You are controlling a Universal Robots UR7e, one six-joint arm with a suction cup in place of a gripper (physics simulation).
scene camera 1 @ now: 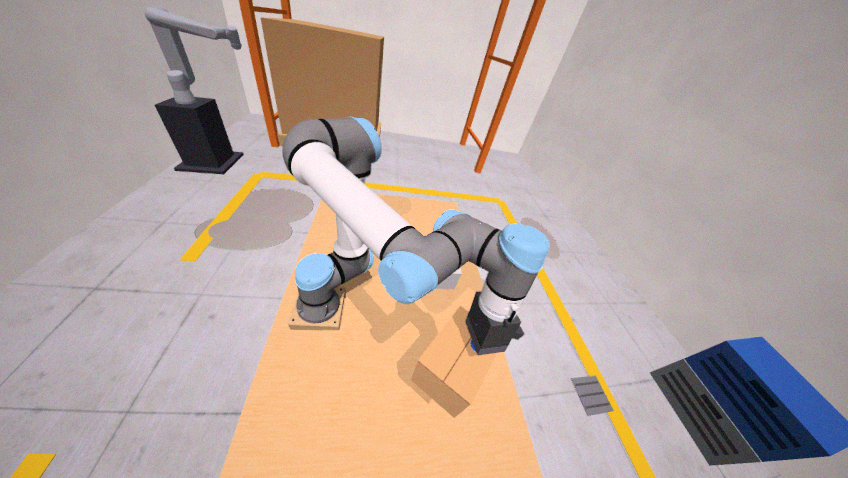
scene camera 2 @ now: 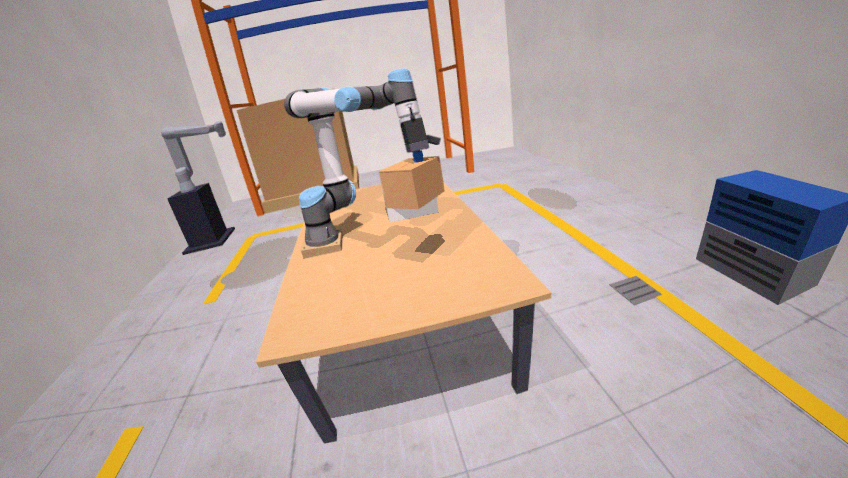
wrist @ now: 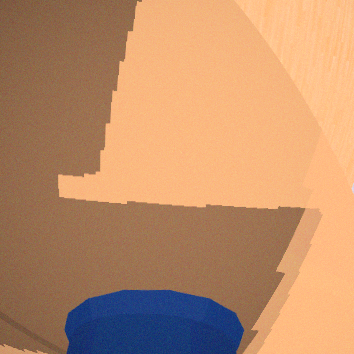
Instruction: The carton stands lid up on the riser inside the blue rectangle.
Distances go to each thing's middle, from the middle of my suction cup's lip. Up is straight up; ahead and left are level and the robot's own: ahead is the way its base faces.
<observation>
Now: suction cup 80 mm above the brown cardboard carton (scene camera 1: 450,372), 30 mm past it and 10 mm to the left of it.
</observation>
